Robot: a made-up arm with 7 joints.
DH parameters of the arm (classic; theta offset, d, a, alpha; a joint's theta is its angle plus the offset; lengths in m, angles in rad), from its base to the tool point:
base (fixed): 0 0.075 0 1.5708
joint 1: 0 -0.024 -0.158 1.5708
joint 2: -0.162 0 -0.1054 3.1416
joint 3: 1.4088 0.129 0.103 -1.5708
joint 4: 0 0.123 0.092 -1.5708
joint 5: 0 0.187 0.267 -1.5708
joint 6: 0 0.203 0.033 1.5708
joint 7: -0.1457 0 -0.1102 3.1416
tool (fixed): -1.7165 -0.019 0 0
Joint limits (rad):
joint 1: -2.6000..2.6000
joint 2: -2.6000..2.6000
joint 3: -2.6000..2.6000
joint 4: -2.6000..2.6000
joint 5: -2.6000..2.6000
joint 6: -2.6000..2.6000
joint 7: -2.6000..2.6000
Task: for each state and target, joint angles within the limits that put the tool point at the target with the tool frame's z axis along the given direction. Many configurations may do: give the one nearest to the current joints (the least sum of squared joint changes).
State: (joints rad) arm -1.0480 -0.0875 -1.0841 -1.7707 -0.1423 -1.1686 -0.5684
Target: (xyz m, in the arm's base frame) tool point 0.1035 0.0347 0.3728 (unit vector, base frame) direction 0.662 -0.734 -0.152
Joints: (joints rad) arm -0.4629 -0.6661 -0.5094 -2.5405 0.6075 -1.2274 -0.1722
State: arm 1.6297 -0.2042 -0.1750 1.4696 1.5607 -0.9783 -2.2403
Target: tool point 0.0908 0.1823 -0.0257 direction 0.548 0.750 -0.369
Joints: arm 1.4244 -0.6750 0.6443 0.9668 0.7160 -1.5283 -2.0182
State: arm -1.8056 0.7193 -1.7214 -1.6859 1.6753 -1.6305 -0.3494
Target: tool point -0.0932 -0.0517 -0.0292 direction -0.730 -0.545 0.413
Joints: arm -1.5672 0.7563 -1.6523 -1.8818 2.3981 -1.4686 -0.7302
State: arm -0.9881 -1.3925 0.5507 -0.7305 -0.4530 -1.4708 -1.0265
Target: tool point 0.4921 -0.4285 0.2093 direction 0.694 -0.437 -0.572
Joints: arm -1.3480 -2.0840 0.7037 -1.3073 -0.9592 -1.5853 -0.1188
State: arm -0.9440 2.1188 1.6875 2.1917 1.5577 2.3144 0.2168
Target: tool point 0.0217 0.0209 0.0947 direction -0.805 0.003 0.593
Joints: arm -0.4418 1.7024 1.6186 1.2754 1.3627 1.5906 1.0947
